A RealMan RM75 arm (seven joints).
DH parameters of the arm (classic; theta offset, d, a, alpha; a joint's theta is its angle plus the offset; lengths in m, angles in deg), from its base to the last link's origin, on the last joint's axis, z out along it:
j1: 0 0.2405 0 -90
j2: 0 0 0 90
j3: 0 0.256 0 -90
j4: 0 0 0 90
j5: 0 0.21 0 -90
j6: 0 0 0 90
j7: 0 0.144 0 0
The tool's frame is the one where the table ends.
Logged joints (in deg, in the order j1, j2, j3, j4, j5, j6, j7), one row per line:
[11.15, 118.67, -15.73, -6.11, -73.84, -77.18, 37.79]
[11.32, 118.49, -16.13, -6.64, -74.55, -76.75, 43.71]
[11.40, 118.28, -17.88, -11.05, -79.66, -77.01, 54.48]
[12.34, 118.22, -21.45, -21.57, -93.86, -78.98, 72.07]
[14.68, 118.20, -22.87, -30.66, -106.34, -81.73, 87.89]
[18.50, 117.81, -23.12, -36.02, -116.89, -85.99, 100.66]
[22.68, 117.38, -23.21, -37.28, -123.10, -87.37, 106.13]
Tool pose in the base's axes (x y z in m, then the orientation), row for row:
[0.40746, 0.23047, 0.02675, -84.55, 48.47, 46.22]
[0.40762, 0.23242, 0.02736, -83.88, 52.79, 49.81]
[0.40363, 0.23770, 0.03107, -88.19, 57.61, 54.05]
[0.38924, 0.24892, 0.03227, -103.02, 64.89, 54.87]
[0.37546, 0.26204, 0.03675, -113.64, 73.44, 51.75]
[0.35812, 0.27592, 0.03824, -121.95, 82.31, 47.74]
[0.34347, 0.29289, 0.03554, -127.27, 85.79, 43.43]
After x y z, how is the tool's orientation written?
As a rotation vector, in degrees.
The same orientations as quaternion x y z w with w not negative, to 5 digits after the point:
[-0.63361, 0.36323, 0.34637, 0.58876]
[-0.62292, 0.39203, 0.36990, 0.56697]
[-0.63980, 0.41795, 0.39212, 0.51207]
[-0.70890, 0.44652, 0.37757, 0.39437]
[-0.74787, 0.48331, 0.34057, 0.30184]
[-0.76923, 0.51919, 0.30113, 0.21917]
[-0.78516, 0.52926, 0.26793, 0.17785]

